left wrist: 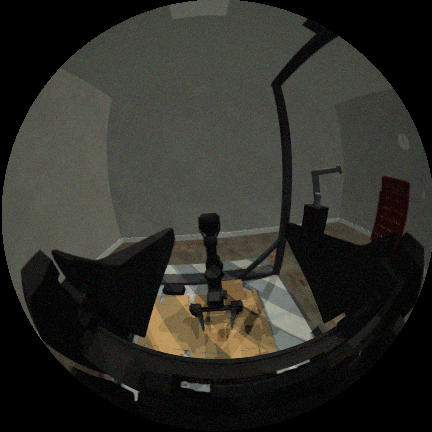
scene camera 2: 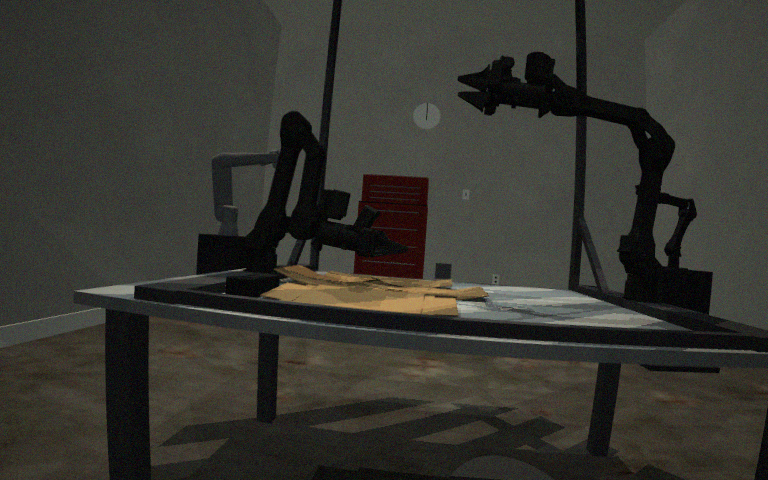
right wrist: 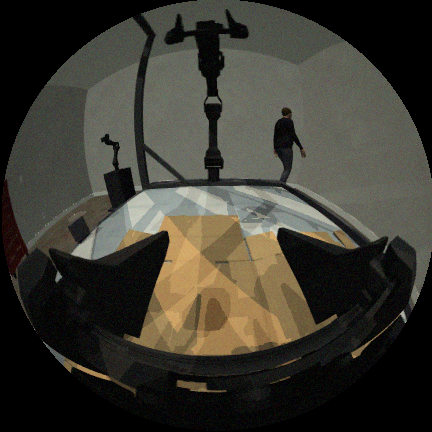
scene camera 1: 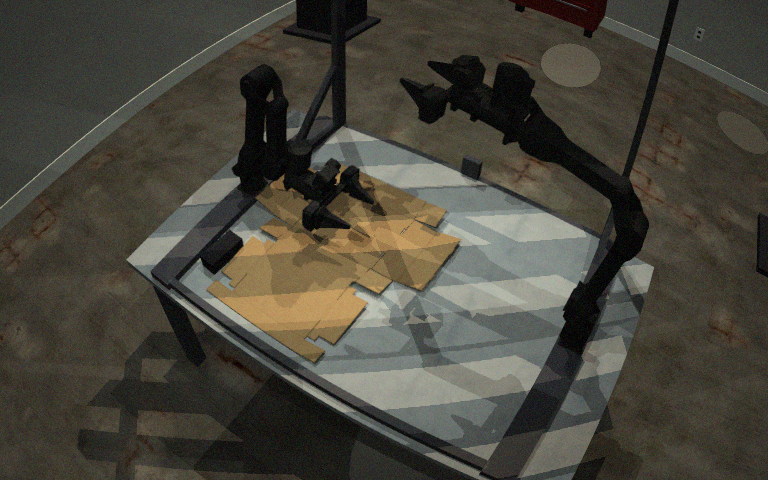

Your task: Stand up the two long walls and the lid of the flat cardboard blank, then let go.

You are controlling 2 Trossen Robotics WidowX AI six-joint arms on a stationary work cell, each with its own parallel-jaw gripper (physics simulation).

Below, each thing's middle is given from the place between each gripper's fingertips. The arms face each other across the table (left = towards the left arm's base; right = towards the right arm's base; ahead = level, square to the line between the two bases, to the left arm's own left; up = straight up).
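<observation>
The black block (scene camera 2: 250, 285) is what I measure my right hand by, and that hand is 220 mm short of the block, 270 mm to the left of it and 80 mm above it.
Counted from my left hand, the black block is 49 cm below, 36 cm to the right and 25 cm ahead.
</observation>
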